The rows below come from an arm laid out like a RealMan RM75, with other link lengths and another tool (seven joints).
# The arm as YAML. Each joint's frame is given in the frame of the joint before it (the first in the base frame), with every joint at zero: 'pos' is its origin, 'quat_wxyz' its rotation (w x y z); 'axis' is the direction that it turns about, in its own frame. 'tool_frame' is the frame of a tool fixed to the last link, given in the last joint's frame.
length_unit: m
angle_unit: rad
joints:
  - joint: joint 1
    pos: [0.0, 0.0, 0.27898]
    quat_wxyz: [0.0, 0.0, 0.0, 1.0]
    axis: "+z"
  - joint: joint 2
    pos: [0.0, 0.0, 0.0]
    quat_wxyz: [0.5, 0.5, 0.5, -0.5]
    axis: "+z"
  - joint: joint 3
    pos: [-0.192, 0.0, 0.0]
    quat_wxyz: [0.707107, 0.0, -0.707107, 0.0]
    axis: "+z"
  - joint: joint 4
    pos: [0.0, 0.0, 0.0]
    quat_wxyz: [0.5, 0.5, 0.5, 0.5]
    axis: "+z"
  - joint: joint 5
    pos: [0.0, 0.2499, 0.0]
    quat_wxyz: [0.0, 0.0, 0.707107, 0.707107]
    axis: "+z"
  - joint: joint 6
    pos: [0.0, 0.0, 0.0]
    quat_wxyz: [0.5, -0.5, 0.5, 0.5]
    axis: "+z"
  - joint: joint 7
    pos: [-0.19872, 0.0, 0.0]
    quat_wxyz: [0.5, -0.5, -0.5, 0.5]
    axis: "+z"
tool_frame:
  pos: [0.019, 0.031, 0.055]
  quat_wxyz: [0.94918, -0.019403, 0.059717, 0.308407]
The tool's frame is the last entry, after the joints.
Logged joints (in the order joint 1, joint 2, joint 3, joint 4, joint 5, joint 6, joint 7), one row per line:
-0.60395, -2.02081, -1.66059, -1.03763, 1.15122, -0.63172, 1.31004
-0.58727, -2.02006, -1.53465, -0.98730, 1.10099, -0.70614, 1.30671
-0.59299, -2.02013, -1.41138, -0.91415, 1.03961, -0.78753, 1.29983
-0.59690, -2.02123, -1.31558, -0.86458, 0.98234, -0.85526, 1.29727
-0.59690, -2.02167, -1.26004, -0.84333, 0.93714, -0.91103, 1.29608
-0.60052, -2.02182, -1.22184, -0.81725, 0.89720, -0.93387, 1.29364
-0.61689, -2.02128, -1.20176, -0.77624, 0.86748, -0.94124, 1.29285
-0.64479, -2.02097, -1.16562, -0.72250, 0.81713, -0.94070, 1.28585
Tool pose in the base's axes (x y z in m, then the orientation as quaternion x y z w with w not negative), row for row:
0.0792, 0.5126, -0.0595, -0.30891, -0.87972, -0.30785, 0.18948
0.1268, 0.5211, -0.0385, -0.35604, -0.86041, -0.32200, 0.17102
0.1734, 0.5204, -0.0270, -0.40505, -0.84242, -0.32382, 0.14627
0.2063, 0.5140, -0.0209, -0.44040, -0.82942, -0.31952, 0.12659
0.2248, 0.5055, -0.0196, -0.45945, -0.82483, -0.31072, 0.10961
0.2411, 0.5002, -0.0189, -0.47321, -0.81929, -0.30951, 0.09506
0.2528, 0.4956, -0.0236, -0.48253, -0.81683, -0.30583, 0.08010
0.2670, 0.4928, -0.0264, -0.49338, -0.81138, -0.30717, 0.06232
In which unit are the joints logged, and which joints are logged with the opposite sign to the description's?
The joints are logged in radians. Opposite sign: joint 1, joint 2, joint 6, joint 7.
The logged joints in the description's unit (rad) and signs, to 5 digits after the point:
0.60395, 2.02081, -1.66059, -1.03763, 1.15122, 0.63172, -1.31004
0.58727, 2.02006, -1.53465, -0.98730, 1.10099, 0.70614, -1.30671
0.59299, 2.02013, -1.41138, -0.91415, 1.03961, 0.78753, -1.29983
0.59690, 2.02123, -1.31558, -0.86458, 0.98234, 0.85526, -1.29727
0.59690, 2.02167, -1.26004, -0.84333, 0.93714, 0.91103, -1.29608
0.60052, 2.02182, -1.22184, -0.81725, 0.89720, 0.93387, -1.29364
0.61689, 2.02128, -1.20176, -0.77624, 0.86748, 0.94124, -1.29285
0.64479, 2.02097, -1.16562, -0.72250, 0.81713, 0.94070, -1.28585

